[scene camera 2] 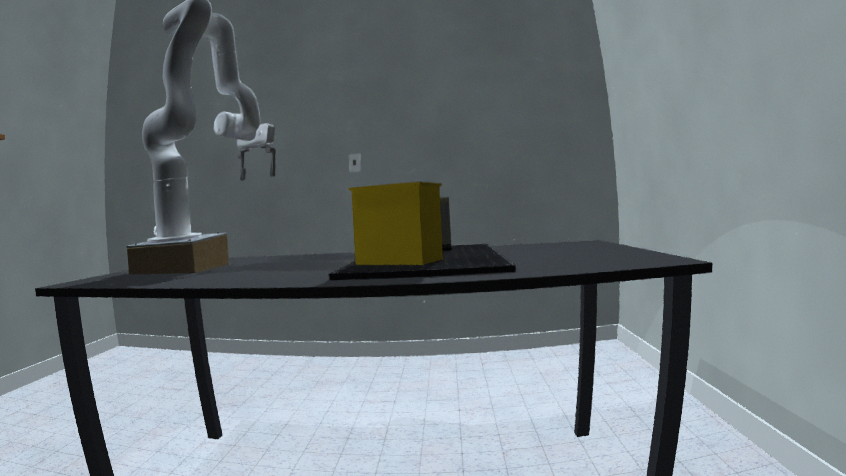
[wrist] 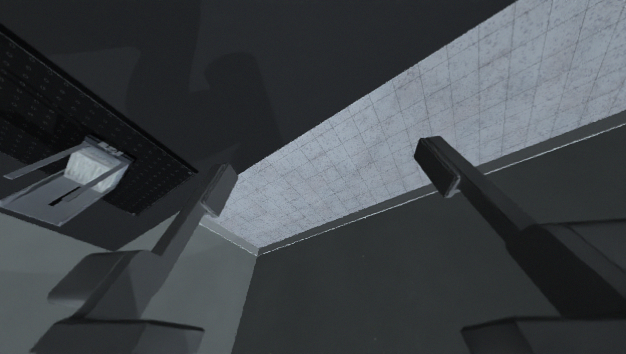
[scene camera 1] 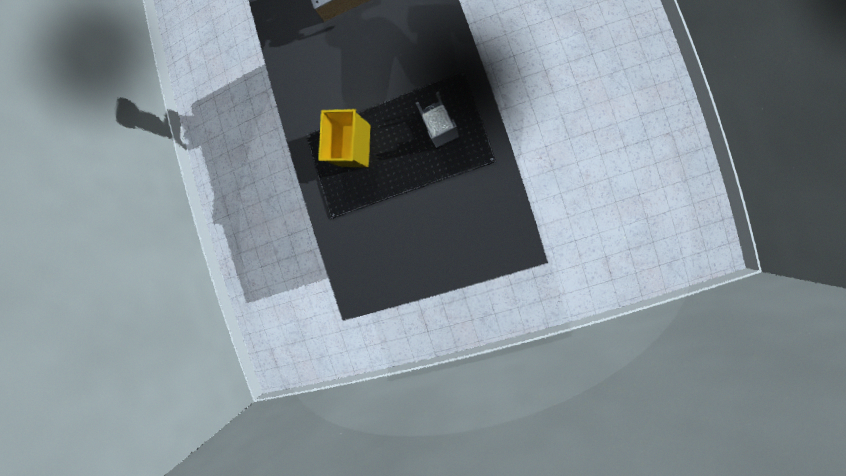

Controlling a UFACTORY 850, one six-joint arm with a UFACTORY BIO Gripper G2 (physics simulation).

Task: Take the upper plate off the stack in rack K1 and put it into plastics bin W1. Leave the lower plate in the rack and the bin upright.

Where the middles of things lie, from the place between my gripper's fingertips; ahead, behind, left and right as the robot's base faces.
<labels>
The white plate (wrist: 83,166) is 600 mm ahead of my hand, 150 mm to the right of it and 230 mm below it. The rest, counted from my hand: yellow plastics bin W1 (scene camera 2: 394,224): 560 mm ahead, 500 mm to the right, 180 mm below.
</labels>
